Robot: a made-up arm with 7 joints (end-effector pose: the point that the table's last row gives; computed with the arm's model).
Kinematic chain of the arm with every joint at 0, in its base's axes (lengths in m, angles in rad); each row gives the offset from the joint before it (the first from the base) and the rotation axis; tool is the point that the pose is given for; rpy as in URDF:
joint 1: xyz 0 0 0.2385 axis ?
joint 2: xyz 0 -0.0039 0.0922 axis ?
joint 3: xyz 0 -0.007 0.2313 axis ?
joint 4: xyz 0 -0.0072 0.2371 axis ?
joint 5: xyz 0 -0.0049 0.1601 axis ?
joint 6: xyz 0 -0.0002 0.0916 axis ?
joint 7: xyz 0 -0.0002 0.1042 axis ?
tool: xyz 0 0 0 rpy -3.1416 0 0
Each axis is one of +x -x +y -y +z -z.
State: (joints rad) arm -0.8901 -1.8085 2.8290 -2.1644 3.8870 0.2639 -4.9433
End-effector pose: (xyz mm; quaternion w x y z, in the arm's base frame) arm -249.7 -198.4 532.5 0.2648 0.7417 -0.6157 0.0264
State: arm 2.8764 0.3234 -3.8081 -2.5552 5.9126 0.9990 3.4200
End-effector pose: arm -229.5 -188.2 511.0 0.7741 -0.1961 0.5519 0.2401
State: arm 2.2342 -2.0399 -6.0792 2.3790 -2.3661 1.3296 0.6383
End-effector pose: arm 242.5 314.1 409.9 0.1664 0.8740 -0.1391 -0.4348
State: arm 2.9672 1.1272 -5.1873 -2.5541 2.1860 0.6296 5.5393
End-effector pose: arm -79.5 -115.4 517.6 0.6316 -0.0870 -0.7314 0.2422
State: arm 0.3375 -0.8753 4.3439 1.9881 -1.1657 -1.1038 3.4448
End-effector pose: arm -186.3 375.6 565.0 0.4222 0.3423 -0.8029 0.2448
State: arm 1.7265 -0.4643 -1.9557 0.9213 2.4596 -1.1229 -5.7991
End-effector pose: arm 290.0 357.0 791.5 0.8016 0.1029 -0.4182 0.4148
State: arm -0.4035 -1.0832 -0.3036 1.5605 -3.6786 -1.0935 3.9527
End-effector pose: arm -244.0 18.5 758.3 0.5804 0.6738 0.0722 -0.4516
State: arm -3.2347 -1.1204 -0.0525 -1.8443 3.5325 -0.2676 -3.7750
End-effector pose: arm 501.2 98.3 193.9 0.9728 0.1101 -0.1942 -0.0621
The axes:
joint 1: -z
joint 2: +y
joint 3: -z
joint 4: +y
joint 5: -z
joint 6: +y
joint 7: -z

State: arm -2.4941 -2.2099 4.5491 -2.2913 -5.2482 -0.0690 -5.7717
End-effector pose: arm 334.5 86.8 232.4 0.4423 0.7091 -0.4746 0.2761
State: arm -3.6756 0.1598 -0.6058 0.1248 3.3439 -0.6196 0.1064
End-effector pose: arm -177.2 -136.0 1100.2 0.1995 -0.8225 -0.3721 -0.3811
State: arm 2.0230 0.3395 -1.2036 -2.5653 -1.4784 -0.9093 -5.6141
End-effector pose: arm -220.2 3.5 509.7 0.5393 0.2480 0.2668 0.7592
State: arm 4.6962 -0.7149 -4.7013 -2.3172 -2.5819 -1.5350 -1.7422
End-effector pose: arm -232.8 -288.3 560.3 0.6640 -0.5446 0.5072 0.0727
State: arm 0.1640 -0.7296 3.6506 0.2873 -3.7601 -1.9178 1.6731
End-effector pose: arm -531.4 105.0 722.9 0.6525 -0.1452 0.0456 -0.7423
